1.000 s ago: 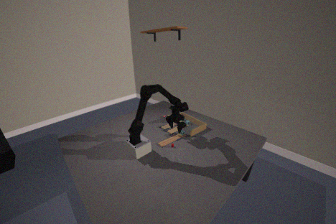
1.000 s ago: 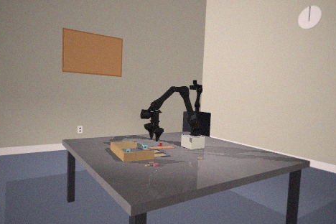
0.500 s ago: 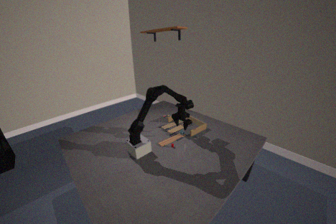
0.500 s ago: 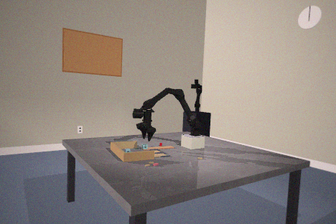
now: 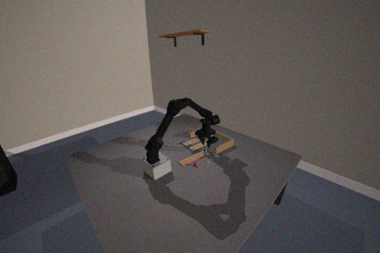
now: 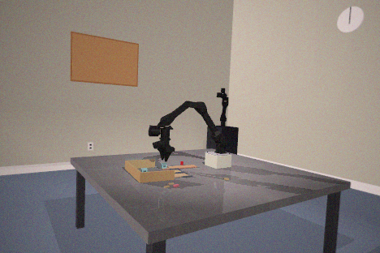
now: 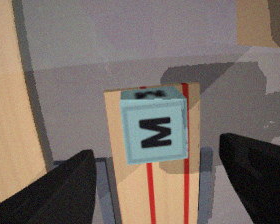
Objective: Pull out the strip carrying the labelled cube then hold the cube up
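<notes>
My gripper tip is now 110 mm past the tan strip, 10 mm to the right of it and 50 mm above it. Also, from my gripper tip: small red peg (170 mm behind, 60 mm to the right, 40 mm below).
</notes>
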